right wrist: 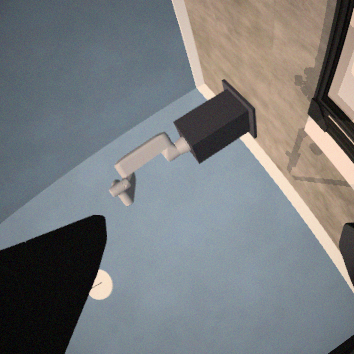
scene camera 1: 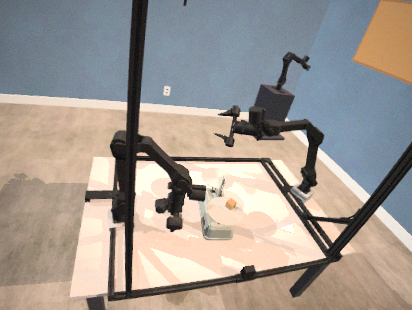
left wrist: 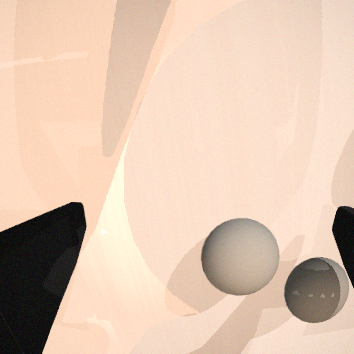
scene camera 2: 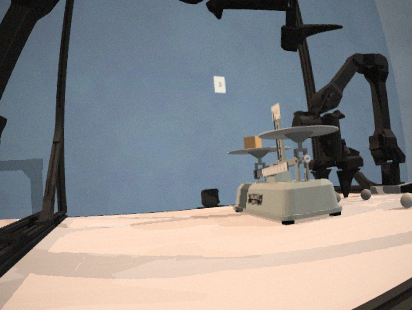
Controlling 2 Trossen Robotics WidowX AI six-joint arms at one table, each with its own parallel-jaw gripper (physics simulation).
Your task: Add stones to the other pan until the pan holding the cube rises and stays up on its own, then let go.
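Seen in the pictures: left gripper, fingertip midpoint: [left wrist: 215,218]; right gripper, fingertip midpoint: [right wrist: 230,233] [scene camera 1: 215,124]; left arm's base, link origin: [scene camera 1: 120,216] [scene camera 2: 391,184]; right arm's base, link origin: [scene camera 1: 303,189].
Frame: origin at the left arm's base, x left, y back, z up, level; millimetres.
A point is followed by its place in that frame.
The orange cube [scene camera 1: 230,204] @[y -406, x -146, z 150 mm] [scene camera 2: 252,142] @[y -426, x -122, z 138 mm] rests on one pan of the grey-green balance [scene camera 1: 218,234] @[y -371, x -182, z 13 mm] [scene camera 2: 300,201] @[y -471, x 63, z 14 mm]. The cube's pan [scene camera 1: 220,214] @[y -359, x -165, z 123 mm] hangs lower than the other pan [scene camera 2: 299,132] @[y -452, x 54, z 132 mm], on which no stone shows. Round grey stones [scene camera 2: 366,194] [left wrist: 240,256] lie on the table, with a darker stone [left wrist: 316,290] @[y -236, x -39, z 2 mm] close to one fingertip. Another stone [scene camera 2: 406,200] @[y -306, x 182, z -6 mm] is at the right edge of scene camera 2. My left gripper [scene camera 1: 168,215] [left wrist: 215,218] @[y -202, x -69, z -9 mm] is open, pointing down over the table beside the balance, above the stones. My right gripper [scene camera 1: 217,124] @[y -445, x 197, z 326 mm] [right wrist: 230,233] @[y -445, x 197, z 326 mm] is open and empty, high up, away from the balance.
A black frame [scene camera 1: 185,285] @[y -185, x -336, z -23 mm] runs around the table, with an upright post [scene camera 1: 134,125] @[y 9, x -322, z 605 mm] in front of the left arm. A small black box [scene camera 1: 248,271] @[y -404, x -373, z 31 mm] [scene camera 2: 210,197] @[y -422, x -351, z 9 mm] sits at the table edge. A dark pedestal [scene camera 1: 274,102] [right wrist: 215,125] with a small arm stands beyond the table.
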